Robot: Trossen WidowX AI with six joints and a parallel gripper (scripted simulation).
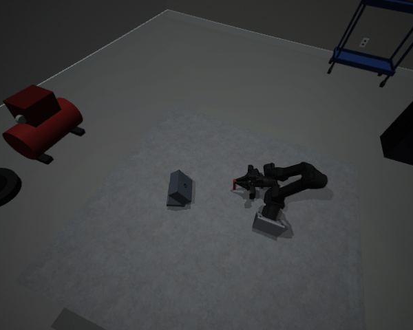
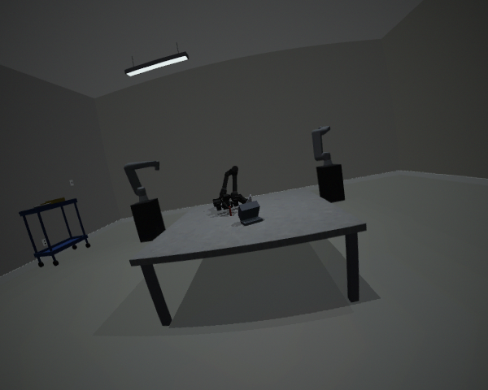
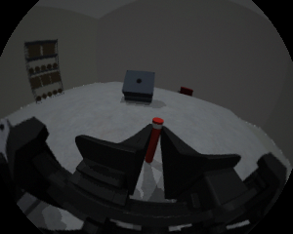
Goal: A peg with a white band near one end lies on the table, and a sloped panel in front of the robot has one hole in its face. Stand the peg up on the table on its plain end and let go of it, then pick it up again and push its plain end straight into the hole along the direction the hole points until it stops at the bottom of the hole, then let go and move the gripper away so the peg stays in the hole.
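The red peg lies 10 mm below my gripper tip. The rest, counted from my gripper tip: dark sloped panel 240 mm ahead, 150 mm to the left, 10 mm above.
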